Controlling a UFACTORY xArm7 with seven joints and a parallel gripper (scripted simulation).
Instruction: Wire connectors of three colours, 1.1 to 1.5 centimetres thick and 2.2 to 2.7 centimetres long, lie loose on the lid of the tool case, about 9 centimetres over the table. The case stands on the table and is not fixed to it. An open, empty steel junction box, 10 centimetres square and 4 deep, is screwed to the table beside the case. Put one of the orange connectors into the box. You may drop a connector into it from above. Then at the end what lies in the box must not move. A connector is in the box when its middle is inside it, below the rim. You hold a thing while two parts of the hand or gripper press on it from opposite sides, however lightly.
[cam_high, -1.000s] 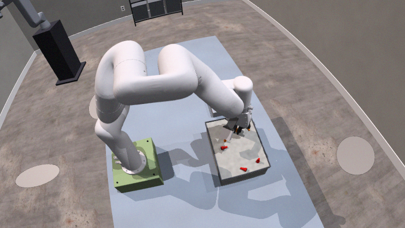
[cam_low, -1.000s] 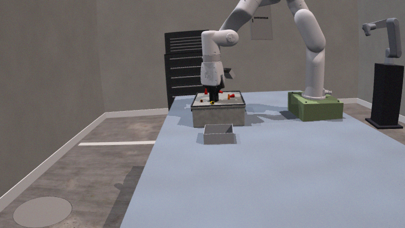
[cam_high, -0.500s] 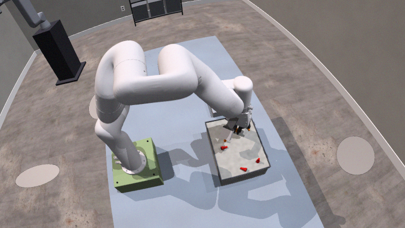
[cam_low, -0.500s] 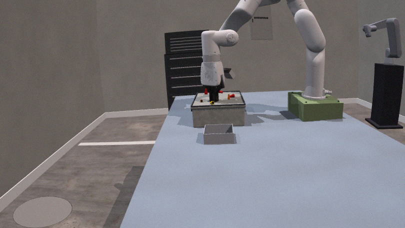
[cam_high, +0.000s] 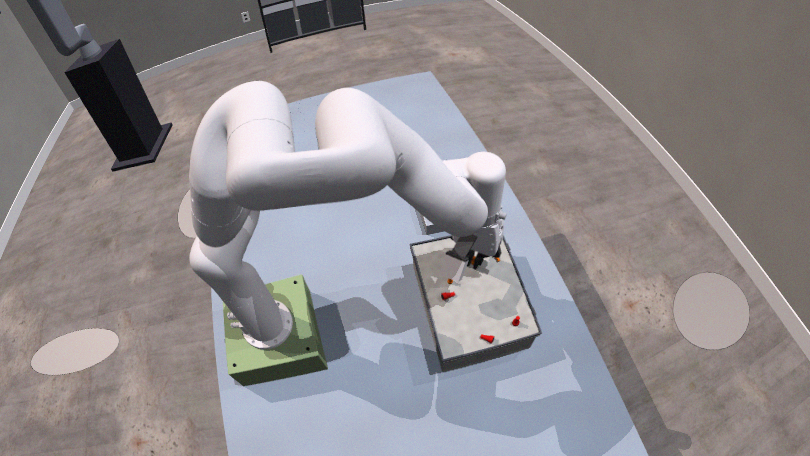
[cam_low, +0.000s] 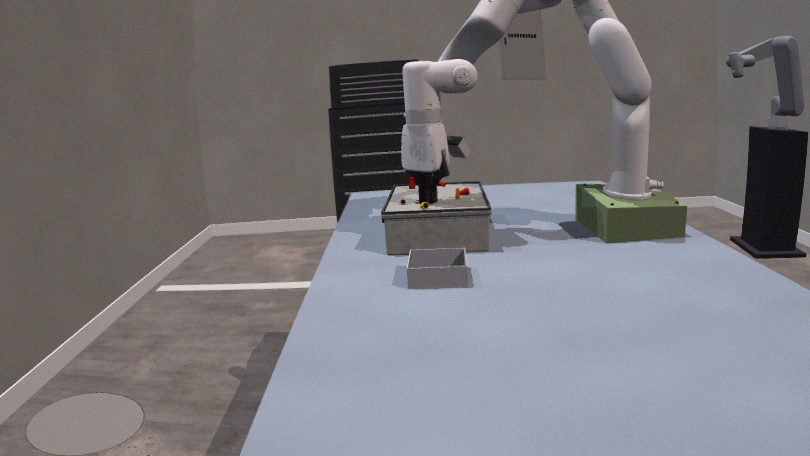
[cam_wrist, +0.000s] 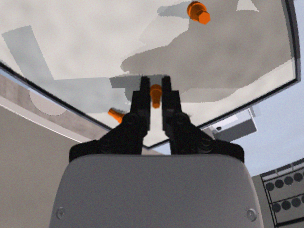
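Now: hand 5 cm to the right of the yellow connector and 1 cm above it. The rest, counted from my hand: tool case: 7 cm to the right, 4 cm below, 1 cm behind.
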